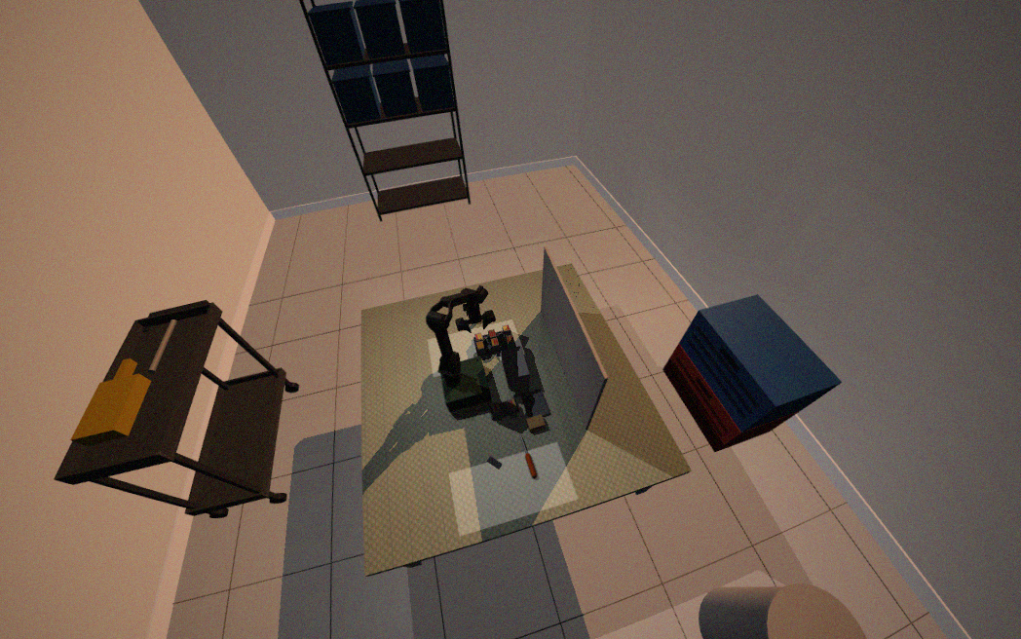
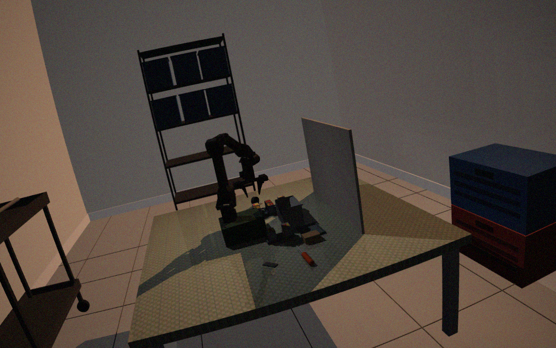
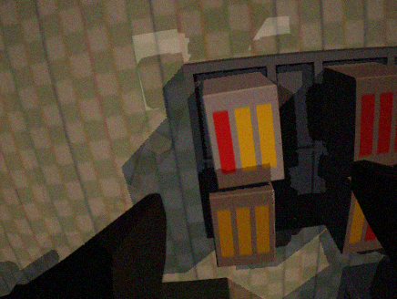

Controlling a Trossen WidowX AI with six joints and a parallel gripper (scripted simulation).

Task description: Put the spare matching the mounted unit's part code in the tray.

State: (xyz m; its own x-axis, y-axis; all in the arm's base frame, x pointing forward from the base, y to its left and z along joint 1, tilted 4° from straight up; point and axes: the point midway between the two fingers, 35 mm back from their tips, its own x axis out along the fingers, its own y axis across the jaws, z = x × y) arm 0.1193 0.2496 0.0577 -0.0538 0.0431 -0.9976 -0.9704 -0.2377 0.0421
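Now: gripper tip 60 mm above the spare block. Also, from my gripper tip: grey mounted unit 170 mm ahead, 190 mm to the right, 50 mm below; then dark slotted frame 80 mm ahead, 10 mm to the right, 90 mm below; then tall dark panel 400 mm ahead, 160 mm to the right, 120 mm above.
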